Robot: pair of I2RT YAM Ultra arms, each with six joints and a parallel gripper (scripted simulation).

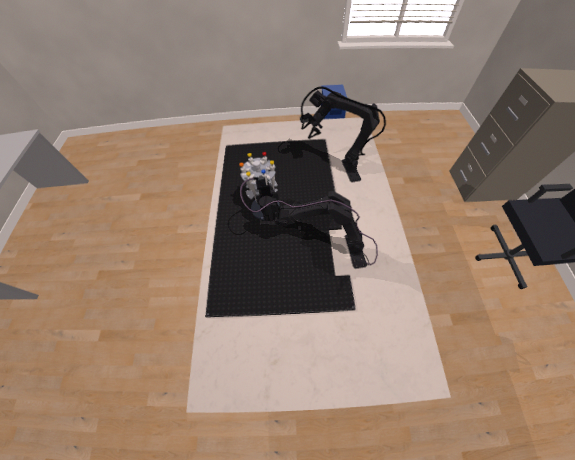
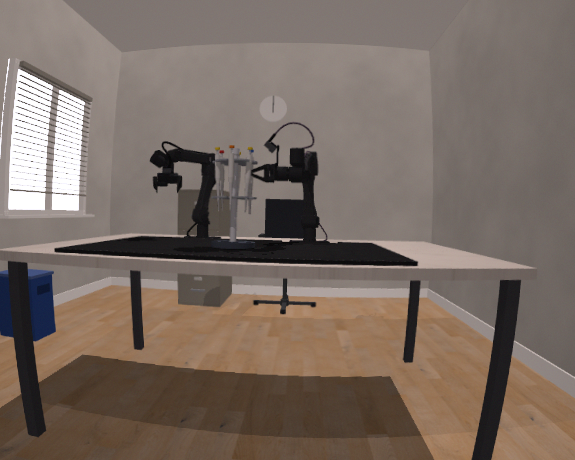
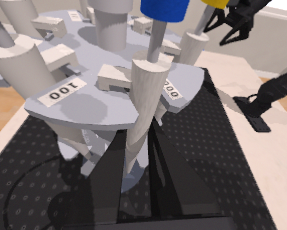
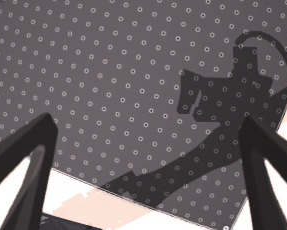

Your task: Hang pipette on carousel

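Right now the hand pipette is 10 mm ahead of my left hand and 30 mm below it.
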